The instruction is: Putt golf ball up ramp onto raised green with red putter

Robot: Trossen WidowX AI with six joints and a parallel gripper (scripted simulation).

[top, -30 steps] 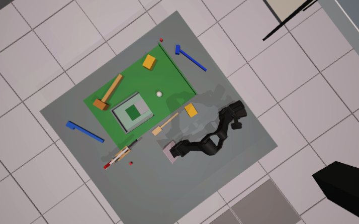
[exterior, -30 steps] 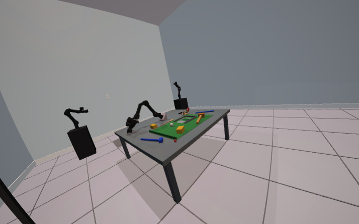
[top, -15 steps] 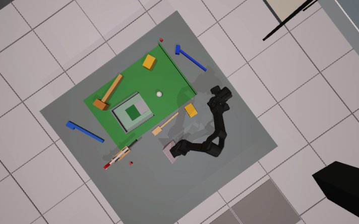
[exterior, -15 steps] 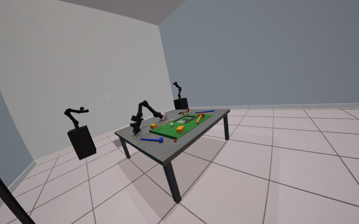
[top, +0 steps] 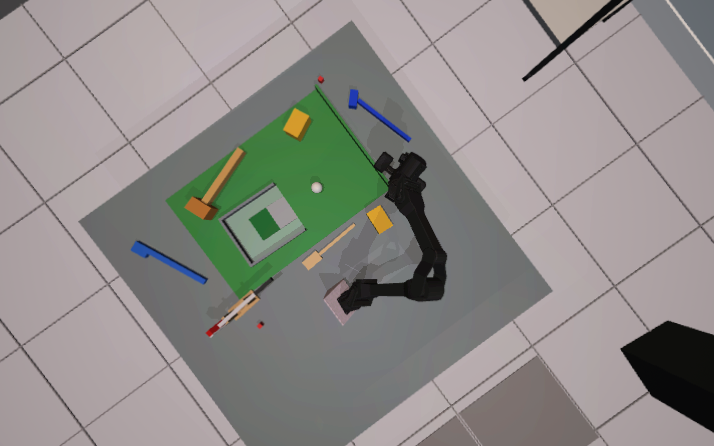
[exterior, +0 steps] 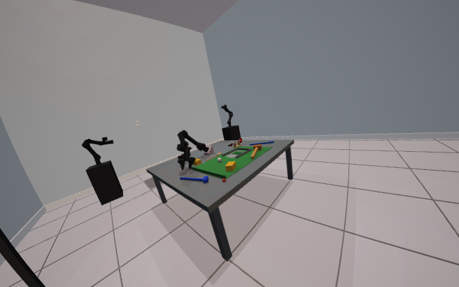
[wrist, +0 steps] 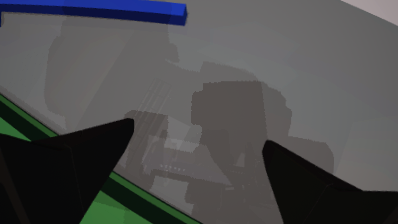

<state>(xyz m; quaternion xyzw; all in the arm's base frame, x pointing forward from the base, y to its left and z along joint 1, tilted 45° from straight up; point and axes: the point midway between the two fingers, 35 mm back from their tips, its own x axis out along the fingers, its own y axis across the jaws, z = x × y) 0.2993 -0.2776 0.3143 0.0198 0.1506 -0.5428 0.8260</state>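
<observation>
The white golf ball is 31 cm to the left of my gripper tip, 11 cm ahead of it and 1 cm below it. Also, from my gripper tip: tan rod: 41 cm to the left, 11 cm behind, 3 cm below.
</observation>
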